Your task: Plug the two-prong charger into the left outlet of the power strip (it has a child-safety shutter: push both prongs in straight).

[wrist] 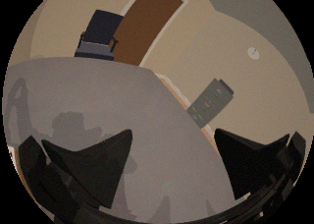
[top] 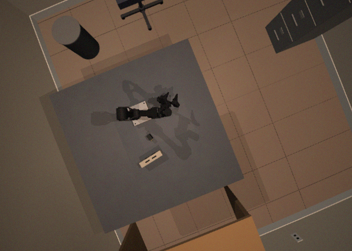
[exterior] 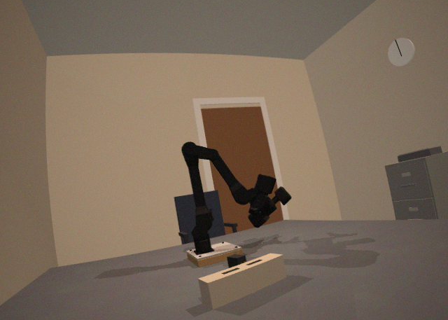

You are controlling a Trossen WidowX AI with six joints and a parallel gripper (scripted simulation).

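The two-prong charger lies 300 mm ahead of my gripper tip, 280 mm to the right of it and 90 mm below it.
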